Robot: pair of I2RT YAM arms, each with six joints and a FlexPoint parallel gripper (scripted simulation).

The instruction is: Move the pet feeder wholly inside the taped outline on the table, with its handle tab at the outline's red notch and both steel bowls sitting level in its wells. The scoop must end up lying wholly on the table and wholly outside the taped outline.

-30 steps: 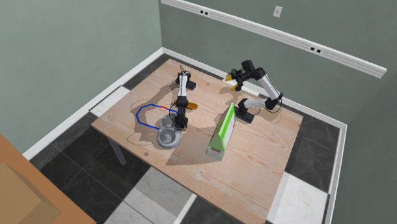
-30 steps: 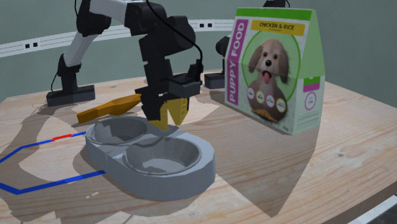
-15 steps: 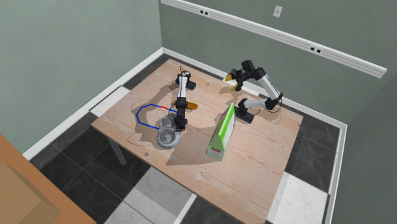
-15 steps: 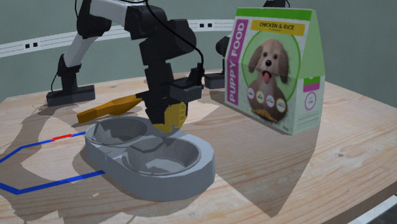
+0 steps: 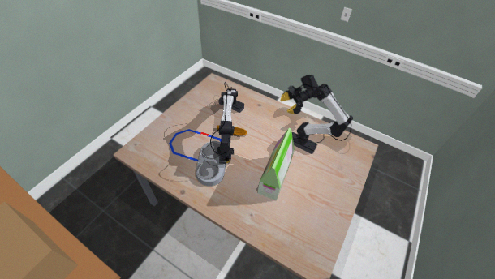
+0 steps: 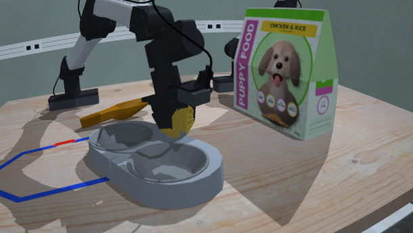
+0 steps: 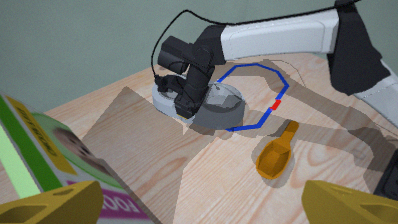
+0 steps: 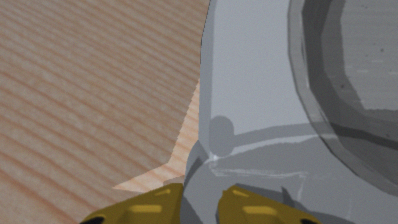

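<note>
Now: right hand 4 cm short of the grey pet feeder, 7 cm to the left of it and 3 cm above it. The rest, counted from my right hand: puppy food bag 13 cm behind, 30 cm to the left, 10 cm above; blue taped outline 1 cm behind, 25 cm to the right, 4 cm below; orange scoop 25 cm behind, 13 cm to the right, 2 cm below.
</note>
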